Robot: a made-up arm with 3 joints. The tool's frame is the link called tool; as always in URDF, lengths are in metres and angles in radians. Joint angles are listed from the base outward. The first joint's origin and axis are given. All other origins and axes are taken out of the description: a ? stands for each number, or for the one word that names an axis. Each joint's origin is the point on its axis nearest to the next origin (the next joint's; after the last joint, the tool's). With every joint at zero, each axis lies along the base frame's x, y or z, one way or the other. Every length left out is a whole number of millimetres.
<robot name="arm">
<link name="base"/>
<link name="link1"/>
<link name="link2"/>
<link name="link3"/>
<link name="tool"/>
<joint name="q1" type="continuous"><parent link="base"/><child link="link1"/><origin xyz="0.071 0 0.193"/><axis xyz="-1 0 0"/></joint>
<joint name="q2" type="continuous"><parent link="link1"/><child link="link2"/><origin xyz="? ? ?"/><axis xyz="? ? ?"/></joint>
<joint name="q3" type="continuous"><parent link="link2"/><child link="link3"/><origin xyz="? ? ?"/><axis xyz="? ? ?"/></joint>
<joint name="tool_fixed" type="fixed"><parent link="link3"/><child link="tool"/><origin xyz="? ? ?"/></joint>
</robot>
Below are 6 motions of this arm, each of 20 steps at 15 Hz.
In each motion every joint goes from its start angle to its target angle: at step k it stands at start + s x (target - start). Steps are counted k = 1, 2, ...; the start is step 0. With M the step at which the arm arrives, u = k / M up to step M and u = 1 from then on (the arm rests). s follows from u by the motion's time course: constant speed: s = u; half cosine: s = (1 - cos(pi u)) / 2; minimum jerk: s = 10 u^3 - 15 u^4 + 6 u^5.
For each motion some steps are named. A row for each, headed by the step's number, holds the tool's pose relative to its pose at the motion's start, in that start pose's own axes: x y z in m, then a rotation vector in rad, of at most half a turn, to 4 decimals.
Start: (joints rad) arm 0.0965 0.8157 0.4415
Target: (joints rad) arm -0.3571 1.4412 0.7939
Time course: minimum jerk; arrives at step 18
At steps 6, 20:
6: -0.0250 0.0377 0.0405 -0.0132 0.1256 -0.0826
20: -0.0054 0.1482 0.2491 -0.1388 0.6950 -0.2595

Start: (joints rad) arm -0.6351 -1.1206 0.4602
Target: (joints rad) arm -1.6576 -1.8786 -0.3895
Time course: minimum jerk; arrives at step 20
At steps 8, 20:
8: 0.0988 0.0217 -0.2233 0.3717 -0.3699 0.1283
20: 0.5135 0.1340 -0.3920 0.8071 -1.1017 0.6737

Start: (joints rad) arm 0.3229 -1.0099 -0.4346
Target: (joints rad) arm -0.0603 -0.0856 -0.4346
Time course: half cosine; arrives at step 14
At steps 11, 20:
11: -0.0027 0.2912 -0.2674 0.2902 -0.5226 -0.6562
20: 0.0170 0.3330 -0.2875 0.3390 -0.5718 -0.7407

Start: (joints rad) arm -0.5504 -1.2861 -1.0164
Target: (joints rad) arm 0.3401 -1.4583 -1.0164
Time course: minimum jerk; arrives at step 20
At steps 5, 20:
5: -0.0145 0.0314 0.0329 -0.0251 0.0618 -0.0660
20: 0.0319 0.3383 0.2794 -0.1759 0.5967 -0.6585

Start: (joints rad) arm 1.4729 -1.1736 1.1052
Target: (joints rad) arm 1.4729 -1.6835 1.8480
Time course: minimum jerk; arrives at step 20
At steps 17, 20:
17: 0.0533 -0.0353 -0.0095 -0.7079 -0.5044 0.0527
20: 0.0539 -0.0349 -0.0104 -0.7263 -0.5193 0.0491

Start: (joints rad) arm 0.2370 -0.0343 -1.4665
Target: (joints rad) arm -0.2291 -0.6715 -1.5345
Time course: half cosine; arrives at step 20
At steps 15, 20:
15: 0.0818 -0.1094 0.0387 0.4406 0.5270 0.1618
20: 0.1041 -0.1321 0.0337 0.5104 0.6141 0.2079

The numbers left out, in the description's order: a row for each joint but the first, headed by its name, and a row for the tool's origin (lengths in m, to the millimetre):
q2: xyz 0 -0.08 -0.031, axis 0 0 -1
q3: xyz -0.361 -0.057 0, axis -1 0 0
tool: xyz 0 -0.208 -0.017

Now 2 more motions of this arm.
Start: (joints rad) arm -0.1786 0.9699 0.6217
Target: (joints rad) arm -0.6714 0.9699 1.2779
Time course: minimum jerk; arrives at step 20
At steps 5, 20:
5: 0.0038 -0.0054 0.0162 -0.0391 0.0334 0.0257
20: 0.0777 -0.0384 0.1384 -0.3685 0.2371 0.3314

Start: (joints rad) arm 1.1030 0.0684 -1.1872
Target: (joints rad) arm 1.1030 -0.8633 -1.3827
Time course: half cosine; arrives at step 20
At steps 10, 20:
10: 0.0831 -0.0541 0.1203 0.0960 0.4402 0.1531
20: 0.2092 -0.0892 0.1990 0.1811 0.8952 0.2631

